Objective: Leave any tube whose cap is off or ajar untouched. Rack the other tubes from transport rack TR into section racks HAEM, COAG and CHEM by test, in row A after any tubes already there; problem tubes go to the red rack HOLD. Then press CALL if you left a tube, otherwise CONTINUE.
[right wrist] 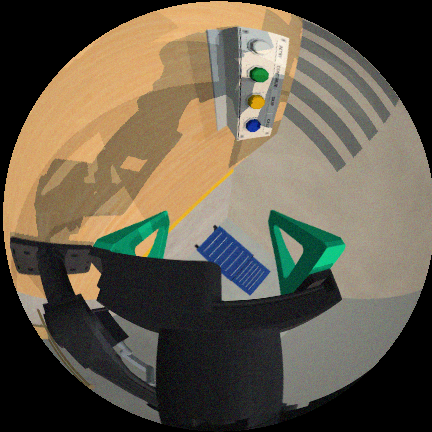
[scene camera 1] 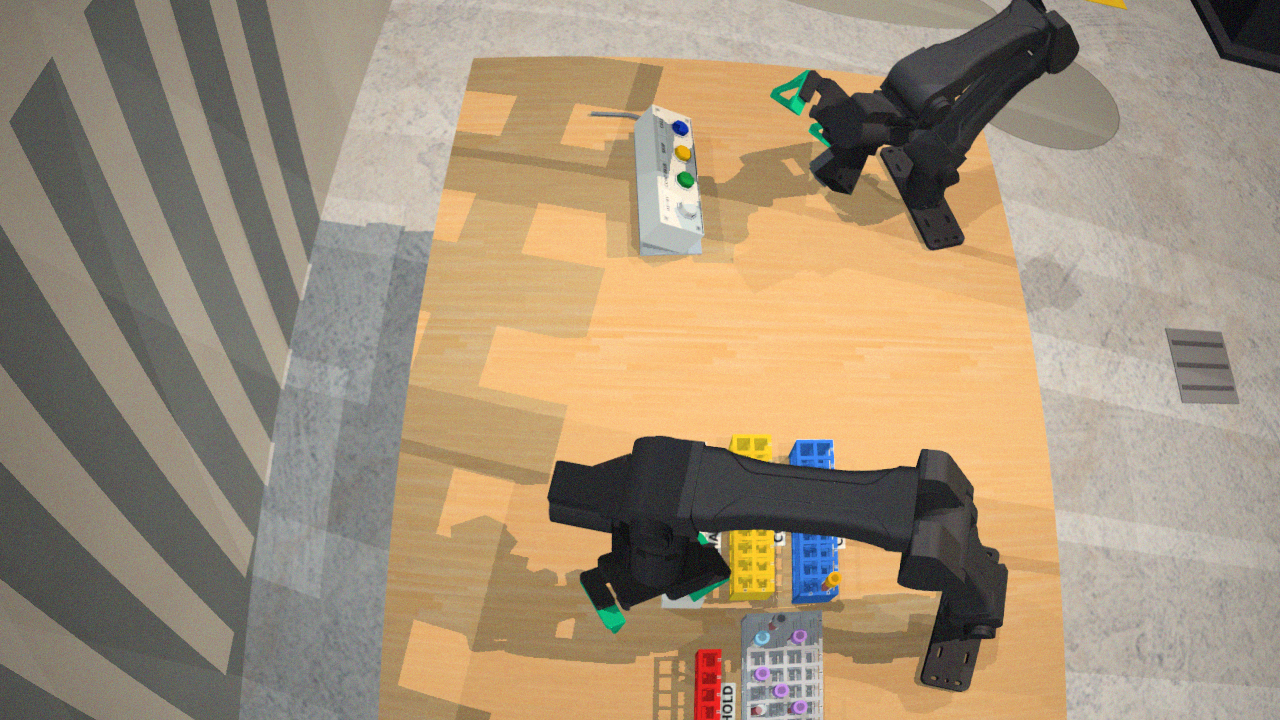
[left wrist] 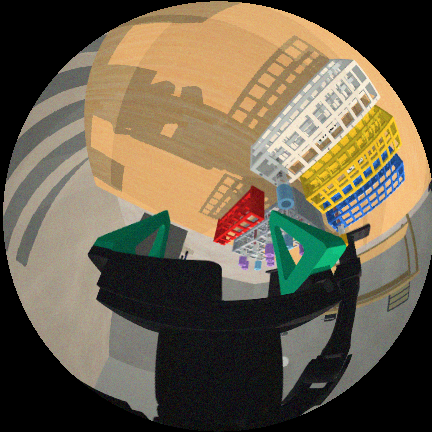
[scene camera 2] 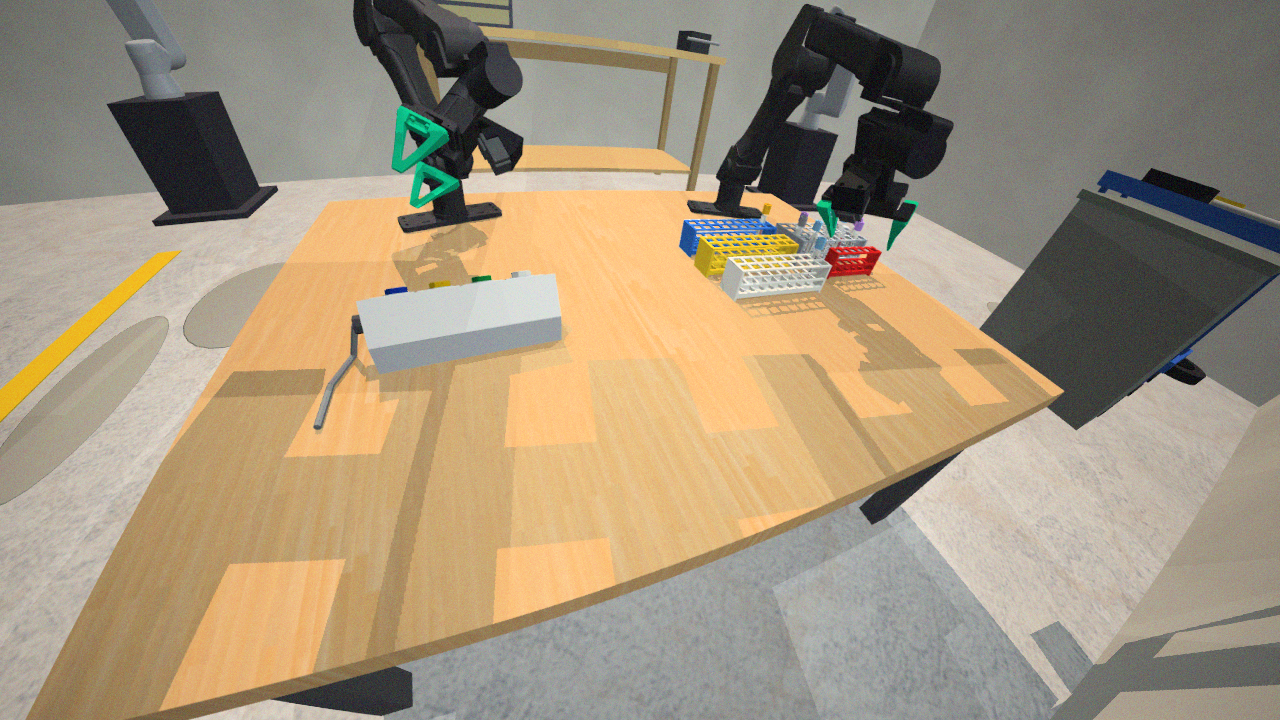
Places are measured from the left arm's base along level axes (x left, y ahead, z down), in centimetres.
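Pixels of known places: left gripper, fingertip midpoint: (scene camera 1: 652, 613) (left wrist: 219, 215) (scene camera 2: 859, 242); right gripper, fingertip midpoint: (right wrist: 218, 215) (scene camera 1: 791, 110) (scene camera 2: 405, 190); left arm's base at its link origin: (scene camera 1: 960, 616) (scene camera 2: 725, 212); right arm's base at its link origin: (right wrist: 48, 257) (scene camera 1: 921, 196) (scene camera 2: 451, 218).
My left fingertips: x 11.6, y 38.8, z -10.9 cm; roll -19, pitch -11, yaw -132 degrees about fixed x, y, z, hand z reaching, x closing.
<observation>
For each thing: its middle in the pictures, then the offset to it from my left fingertips. "pt": a spot on its surface instead.
- Transport rack at the middle of its body: (scene camera 1: 781, 693) (left wrist: 274, 232) (scene camera 2: 818, 243) dx +4.1, dy -17.6, dz +8.1 cm
- light-blue-capped tube at the middle of its body: (scene camera 1: 757, 641) (left wrist: 286, 222) (scene camera 2: 811, 241) dx -1.1, dy -12.6, dz +5.8 cm
- white rack at the middle of its body: (left wrist: 316, 112) (scene camera 2: 777, 275) dx -12.9, dy +0.0, dz +8.1 cm
- blue rack at the middle of its body: (scene camera 1: 813, 522) (left wrist: 367, 187) (scene camera 2: 728, 236) dx -17.9, dy -15.1, dz +8.1 cm
- orange-capped tube at the middle of its body: (scene camera 1: 827, 585) (left wrist: 339, 223) (scene camera 2: 761, 224) dx -10.0, dy -18.7, dz +5.8 cm
- blue-capped tube at the middle of its body: (left wrist: 280, 174) (scene camera 2: 813, 259) dx -4.9, dy -3.5, dz +5.8 cm
- button box at the middle of its body: (scene camera 2: 465, 308) (scene camera 1: 667, 176) (right wrist: 251, 81) dx -60.6, dy +17.1, dz +6.7 cm
- blue CALL at the middle of its body: (scene camera 1: 681, 126) (right wrist: 253, 126) dx -68.5, dy +17.4, dz +4.0 cm
- green CONTINUE at the middle of its body: (scene camera 1: 687, 178) (right wrist: 260, 75) dx -59.1, dy +13.8, dz +4.0 cm
- grey cable at a spot on its surface: (scene camera 2: 332, 385) pt dx -73.4, dy +27.6, dz +10.4 cm
Transport rack (scene camera 1: 750, 662) holds several purple-capped tubes (scene camera 1: 799, 636) (left wrist: 270, 250), a light-blue-capped tube (scene camera 1: 761, 637) and others. The white rack (scene camera 2: 776, 268) (left wrist: 320, 120), yellow rack (scene camera 1: 751, 586) (scene camera 2: 707, 259) and blue rack (scene camera 1: 812, 592) (left wrist: 367, 196) stand side by side. An orange-capped tube (scene camera 1: 833, 580) stands at the blue rack's end; a blue-capped tube (left wrist: 285, 196) shows by the white rack's end. Red HOLD rack (scene camera 1: 708, 673) (left wrist: 240, 220) is beside the transport rack. My left gripper (scene camera 1: 662, 603) (left wrist: 219, 215) is open and empty, above the white rack's end. My right gripper (right wrist: 218, 215) is open, empty. Cap seating is unclear.
The button box (scene camera 1: 666, 234) (scene camera 2: 465, 331) stands across the table, with blue CALL (scene camera 1: 680, 128) (right wrist: 253, 125) and green CONTINUE (scene camera 1: 685, 180) (right wrist: 259, 74) buttons. A grey cable (scene camera 2: 332, 385) leaves it. My left arm (scene camera 1: 805, 501) covers parts of the section racks in scene camera 1.
</observation>
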